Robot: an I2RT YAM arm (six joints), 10 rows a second.
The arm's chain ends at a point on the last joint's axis. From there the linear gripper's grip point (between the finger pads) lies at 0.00 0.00 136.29 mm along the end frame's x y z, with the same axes.
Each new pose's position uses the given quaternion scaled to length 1; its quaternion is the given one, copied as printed.
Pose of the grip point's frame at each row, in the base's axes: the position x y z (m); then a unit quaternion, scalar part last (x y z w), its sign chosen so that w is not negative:
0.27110 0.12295 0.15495 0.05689 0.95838 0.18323 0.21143
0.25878 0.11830 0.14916 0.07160 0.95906 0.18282 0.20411
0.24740 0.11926 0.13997 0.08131 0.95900 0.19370 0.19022
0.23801 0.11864 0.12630 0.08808 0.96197 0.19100 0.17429
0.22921 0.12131 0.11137 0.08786 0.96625 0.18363 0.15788
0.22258 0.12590 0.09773 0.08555 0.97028 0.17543 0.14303
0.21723 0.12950 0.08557 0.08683 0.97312 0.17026 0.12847
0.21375 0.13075 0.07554 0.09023 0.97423 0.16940 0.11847
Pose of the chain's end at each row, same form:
0.21303 0.07836 0.26990 0.05689 0.95838 0.18323 0.21143
0.20185 0.07449 0.26498 0.07160 0.95906 0.18282 0.20411
0.19338 0.07284 0.25617 0.08131 0.95900 0.19370 0.19022
0.18772 0.07274 0.24437 0.08808 0.96197 0.19100 0.17429
0.18323 0.07673 0.23167 0.08786 0.96625 0.18363 0.15788
0.18066 0.08284 0.22005 0.08555 0.97028 0.17543 0.14303
0.17912 0.08738 0.20946 0.08683 0.97312 0.17026 0.12847
0.17812 0.08868 0.20018 0.09023 0.97423 0.16940 0.11847

